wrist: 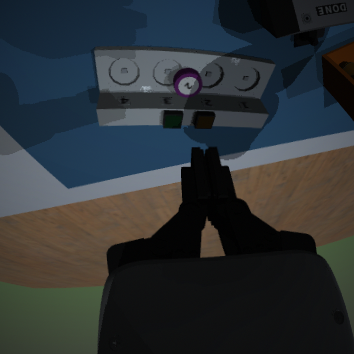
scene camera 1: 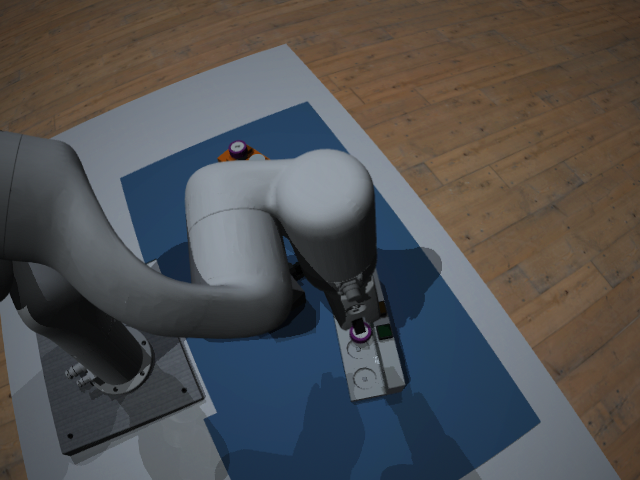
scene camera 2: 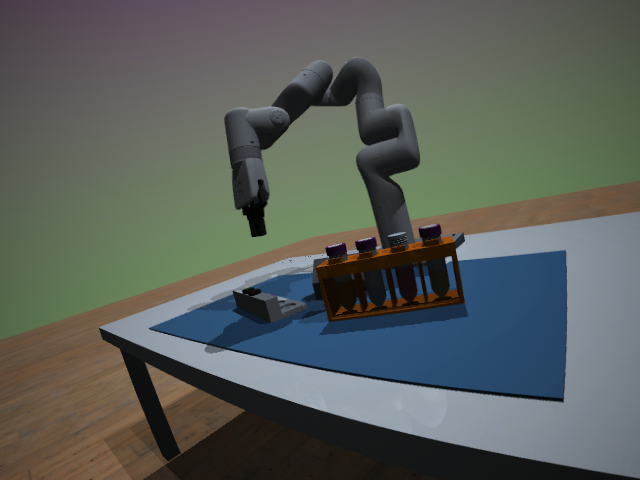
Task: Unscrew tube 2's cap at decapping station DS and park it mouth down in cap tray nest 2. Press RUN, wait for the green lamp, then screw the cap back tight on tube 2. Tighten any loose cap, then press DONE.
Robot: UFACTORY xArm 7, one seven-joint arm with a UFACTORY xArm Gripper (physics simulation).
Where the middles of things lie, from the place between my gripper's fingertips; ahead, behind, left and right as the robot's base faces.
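Scene:
My hand's 120 mm above the grey button box (wrist: pixel 306 28), and it's 30 mm beyond the box and 160 mm to the right of it.

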